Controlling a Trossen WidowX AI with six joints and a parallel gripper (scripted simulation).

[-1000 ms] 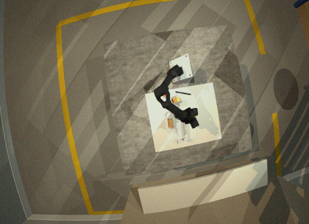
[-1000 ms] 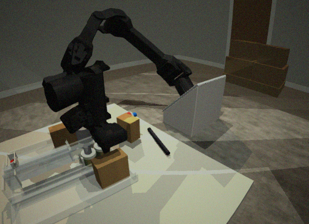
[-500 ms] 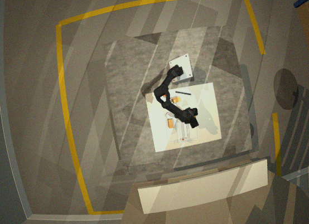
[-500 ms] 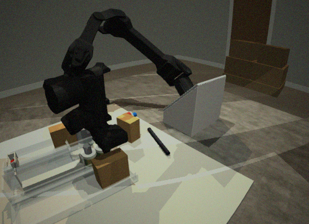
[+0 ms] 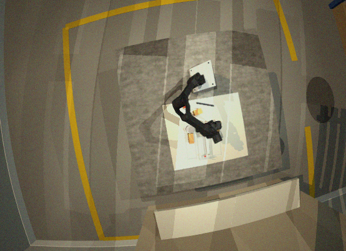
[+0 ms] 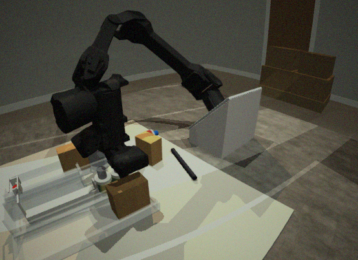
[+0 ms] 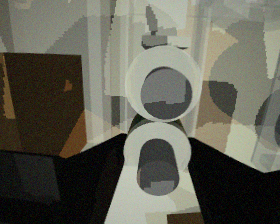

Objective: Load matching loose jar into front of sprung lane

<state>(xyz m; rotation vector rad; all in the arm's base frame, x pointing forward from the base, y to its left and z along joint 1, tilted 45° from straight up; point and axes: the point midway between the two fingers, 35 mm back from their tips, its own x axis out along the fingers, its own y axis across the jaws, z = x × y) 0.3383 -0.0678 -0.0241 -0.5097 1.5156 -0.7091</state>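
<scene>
My gripper tip is 130 mm to the left of the grey cylinder. Round my gripper tip: clear pusher rack (140 mm ahead, 40 mm to the right, 10 mm below); then red mark (220 mm ahead, 60 mm to the right, 40 mm above); then black rod (170 mm behind, 40 mm to the left, 20 mm below).
</scene>
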